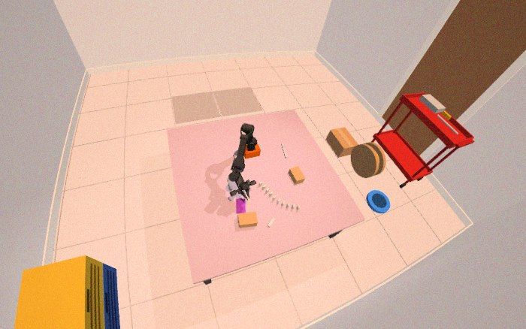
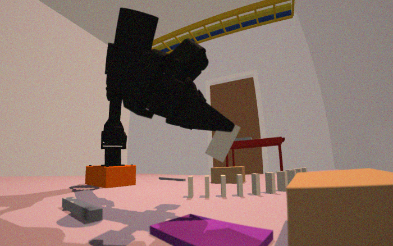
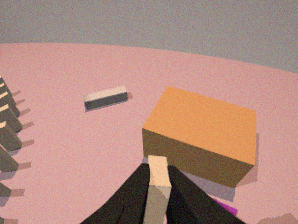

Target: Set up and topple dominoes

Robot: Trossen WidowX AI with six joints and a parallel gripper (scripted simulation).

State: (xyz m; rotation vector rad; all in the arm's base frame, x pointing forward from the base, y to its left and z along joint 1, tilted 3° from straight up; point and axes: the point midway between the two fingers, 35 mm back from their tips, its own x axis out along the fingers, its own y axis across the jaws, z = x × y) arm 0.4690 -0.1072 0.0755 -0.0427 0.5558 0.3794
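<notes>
Right now the magenta flat plate is 12 cm below my gripper tip, 5 cm to the right of it and 1 cm behind it.
</notes>
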